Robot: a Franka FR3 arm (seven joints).
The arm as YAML. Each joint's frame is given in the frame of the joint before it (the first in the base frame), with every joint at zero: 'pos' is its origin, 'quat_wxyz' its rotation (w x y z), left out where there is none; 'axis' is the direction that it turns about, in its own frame. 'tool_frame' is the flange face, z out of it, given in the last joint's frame.
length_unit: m
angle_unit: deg
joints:
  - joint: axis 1
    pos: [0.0, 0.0, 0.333]
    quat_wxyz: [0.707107, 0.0, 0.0, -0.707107]
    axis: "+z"
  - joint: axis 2
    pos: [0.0, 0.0, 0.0]
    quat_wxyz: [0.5, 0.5, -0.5, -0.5]
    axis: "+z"
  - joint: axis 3
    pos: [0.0, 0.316, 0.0]
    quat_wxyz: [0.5, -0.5, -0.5, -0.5]
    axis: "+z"
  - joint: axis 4
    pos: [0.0, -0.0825, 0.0]
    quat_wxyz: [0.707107, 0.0, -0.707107, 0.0]
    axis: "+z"
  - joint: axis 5
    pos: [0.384, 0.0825, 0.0]
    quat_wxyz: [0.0, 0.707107, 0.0, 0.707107]
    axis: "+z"
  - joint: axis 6
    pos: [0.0, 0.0, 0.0]
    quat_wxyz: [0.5, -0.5, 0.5, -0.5]
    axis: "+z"
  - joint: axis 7
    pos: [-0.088, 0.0, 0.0]
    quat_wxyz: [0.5, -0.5, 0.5, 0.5]
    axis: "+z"
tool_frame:
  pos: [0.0, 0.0, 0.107]
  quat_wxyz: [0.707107, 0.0, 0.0, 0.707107]
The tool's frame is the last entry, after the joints.
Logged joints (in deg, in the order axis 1, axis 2, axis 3, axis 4, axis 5, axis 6, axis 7), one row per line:
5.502, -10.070, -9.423, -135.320, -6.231, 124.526, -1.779
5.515, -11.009, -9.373, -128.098, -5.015, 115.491, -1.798
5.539, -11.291, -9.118, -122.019, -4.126, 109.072, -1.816
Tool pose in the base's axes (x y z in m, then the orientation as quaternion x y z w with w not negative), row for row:
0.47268, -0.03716, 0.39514, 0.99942, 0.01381, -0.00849, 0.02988
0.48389, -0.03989, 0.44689, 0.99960, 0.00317, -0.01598, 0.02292
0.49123, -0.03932, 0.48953, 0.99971, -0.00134, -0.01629, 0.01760
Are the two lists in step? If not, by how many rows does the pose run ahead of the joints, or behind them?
They are in step.
